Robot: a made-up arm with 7 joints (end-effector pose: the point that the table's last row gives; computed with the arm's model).
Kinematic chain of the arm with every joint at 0, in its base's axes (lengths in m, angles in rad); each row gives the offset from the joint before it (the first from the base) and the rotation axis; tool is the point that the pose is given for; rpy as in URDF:
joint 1: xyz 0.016 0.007 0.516 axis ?
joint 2: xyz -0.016 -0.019 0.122 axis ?
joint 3: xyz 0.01 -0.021 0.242 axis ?
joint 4: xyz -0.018 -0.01 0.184 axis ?
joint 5: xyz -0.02 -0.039 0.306 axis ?
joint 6: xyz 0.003 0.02 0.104 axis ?
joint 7: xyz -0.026 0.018 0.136 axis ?
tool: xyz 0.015 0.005 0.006 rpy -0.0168 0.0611 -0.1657
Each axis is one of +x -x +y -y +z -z.
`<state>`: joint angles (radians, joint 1 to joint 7).
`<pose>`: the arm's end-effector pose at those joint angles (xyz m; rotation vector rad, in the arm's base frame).
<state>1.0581 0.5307 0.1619 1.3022 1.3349 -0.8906 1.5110</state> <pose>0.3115 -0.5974 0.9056 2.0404 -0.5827 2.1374</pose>
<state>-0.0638 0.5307 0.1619 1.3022 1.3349 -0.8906 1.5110</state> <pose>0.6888 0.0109 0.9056 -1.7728 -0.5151 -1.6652</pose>
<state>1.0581 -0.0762 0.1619 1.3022 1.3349 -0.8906 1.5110</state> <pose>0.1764 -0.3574 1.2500 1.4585 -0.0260 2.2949</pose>
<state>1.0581 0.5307 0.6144 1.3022 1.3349 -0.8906 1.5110</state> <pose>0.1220 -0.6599 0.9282 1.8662 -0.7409 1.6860</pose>
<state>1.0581 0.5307 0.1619 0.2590 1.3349 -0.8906 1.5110</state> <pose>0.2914 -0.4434 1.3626 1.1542 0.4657 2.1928</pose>
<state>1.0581 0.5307 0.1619 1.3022 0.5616 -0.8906 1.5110</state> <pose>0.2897 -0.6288 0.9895 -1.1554 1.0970 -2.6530</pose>
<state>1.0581 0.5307 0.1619 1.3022 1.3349 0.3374 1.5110</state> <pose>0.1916 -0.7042 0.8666 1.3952 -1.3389 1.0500</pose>
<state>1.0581 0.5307 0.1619 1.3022 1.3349 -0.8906 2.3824</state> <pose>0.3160 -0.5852 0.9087 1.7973 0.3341 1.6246</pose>
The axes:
joint 1: -z
joint 2: +y
joint 3: -z
joint 4: +y
joint 5: -z
joint 6: +y
joint 7: -z

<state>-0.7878 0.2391 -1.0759 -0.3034 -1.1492 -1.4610 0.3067</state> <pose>0.3967 -0.0856 1.3968 2.0780 0.2476 1.8323</pose>
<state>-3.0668 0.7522 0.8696 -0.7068 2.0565 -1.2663 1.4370</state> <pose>-0.4509 -0.1498 1.2924 1.7219 -0.6555 -1.1146</pose>
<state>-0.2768 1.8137 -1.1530 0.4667 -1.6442 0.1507 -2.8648</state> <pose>0.8250 0.3397 0.2674 -1.2004 1.4542 0.0777</pose>
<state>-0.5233 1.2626 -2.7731 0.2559 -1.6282 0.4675 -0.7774</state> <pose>0.8065 0.4387 0.9651 -0.4832 0.8911 -0.8658</pose>
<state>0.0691 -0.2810 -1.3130 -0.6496 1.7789 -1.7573 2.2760</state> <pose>-0.3254 -0.1915 1.3024 -2.1948 0.6036 1.5344</pose>
